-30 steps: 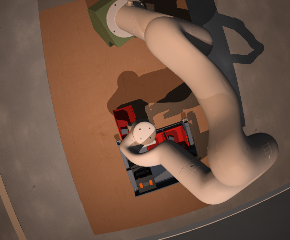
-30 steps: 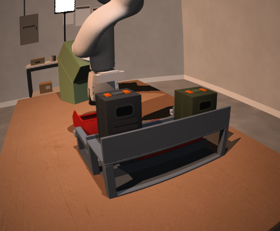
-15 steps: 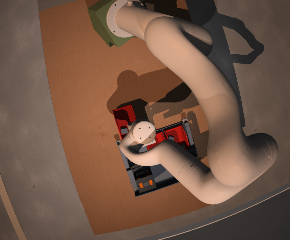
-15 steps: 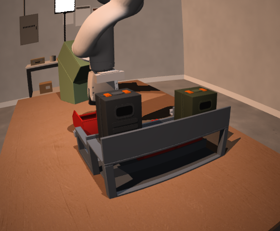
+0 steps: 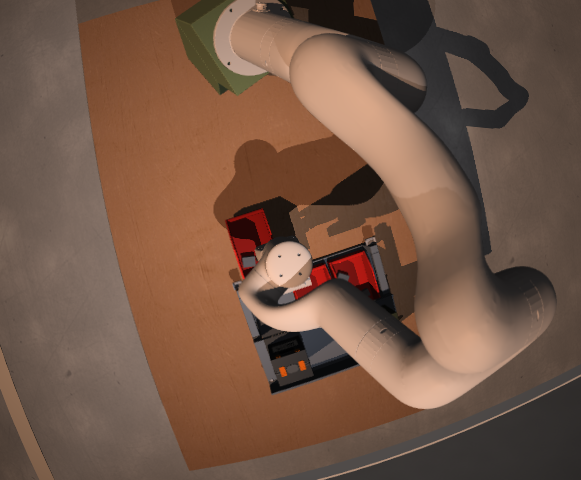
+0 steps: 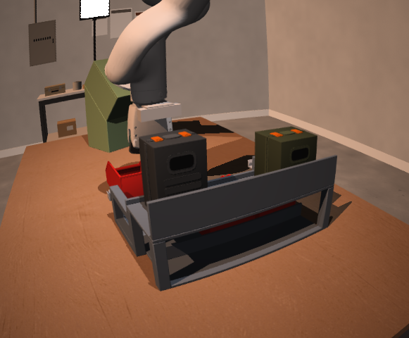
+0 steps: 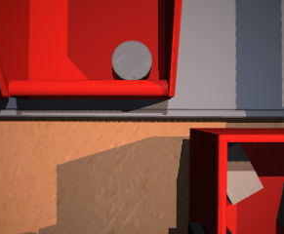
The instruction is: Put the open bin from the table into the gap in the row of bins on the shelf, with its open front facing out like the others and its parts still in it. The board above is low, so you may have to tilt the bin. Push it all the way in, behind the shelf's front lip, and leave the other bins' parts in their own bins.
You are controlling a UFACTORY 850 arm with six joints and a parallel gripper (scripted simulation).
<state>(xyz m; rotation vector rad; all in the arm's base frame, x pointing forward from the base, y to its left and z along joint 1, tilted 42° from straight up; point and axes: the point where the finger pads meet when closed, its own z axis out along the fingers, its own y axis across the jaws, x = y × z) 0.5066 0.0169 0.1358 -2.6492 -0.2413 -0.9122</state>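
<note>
My gripper is now 1 cm past the red bin, 5 cm to the left of it and 2 cm above it. The rest, counted from my hand: grey part 8 cm ahead, 19 cm to the left, 7 cm below; grey shelf 16 cm ahead, 12 cm to the left, 2 cm below; dark part 3 cm ahead, 7 cm to the right, 5 cm below.
</note>
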